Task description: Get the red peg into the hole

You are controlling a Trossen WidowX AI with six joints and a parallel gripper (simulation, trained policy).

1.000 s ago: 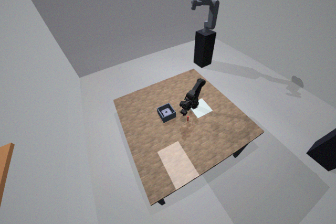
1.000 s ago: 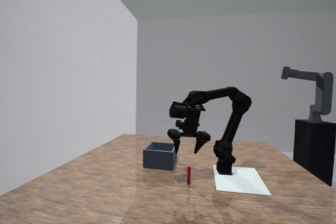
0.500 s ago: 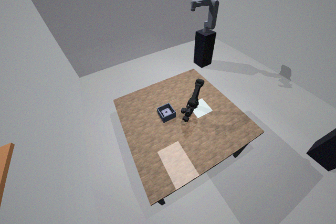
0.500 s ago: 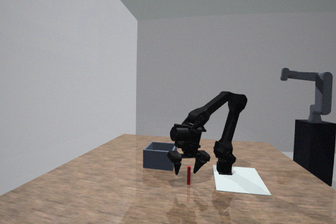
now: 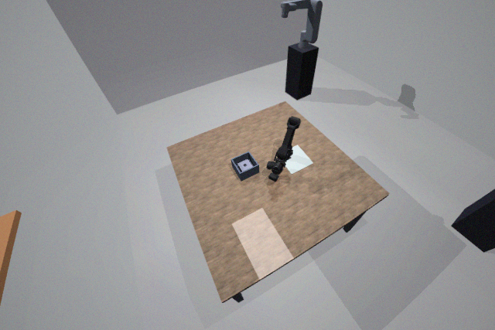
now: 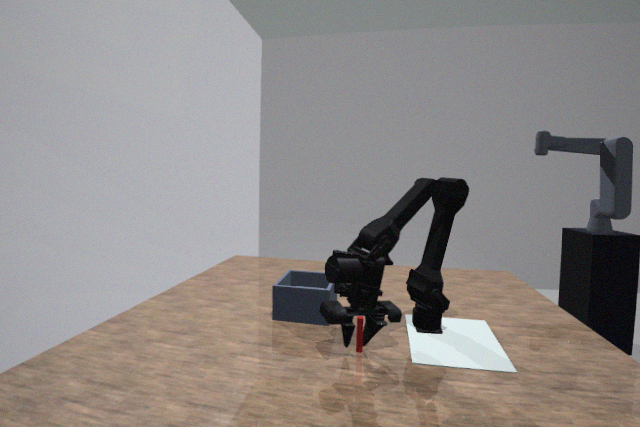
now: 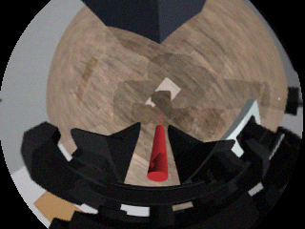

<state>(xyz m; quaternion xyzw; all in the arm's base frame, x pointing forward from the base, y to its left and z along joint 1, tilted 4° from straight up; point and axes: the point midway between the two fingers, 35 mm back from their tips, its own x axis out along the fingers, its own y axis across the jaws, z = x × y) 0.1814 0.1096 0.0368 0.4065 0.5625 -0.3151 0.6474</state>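
My gripper tip is 140 mm short of the dark blue box, 200 mm to the left of it and 20 mm below it. Also, from my gripper tip: red peg 10 mm behind, 30 mm above.
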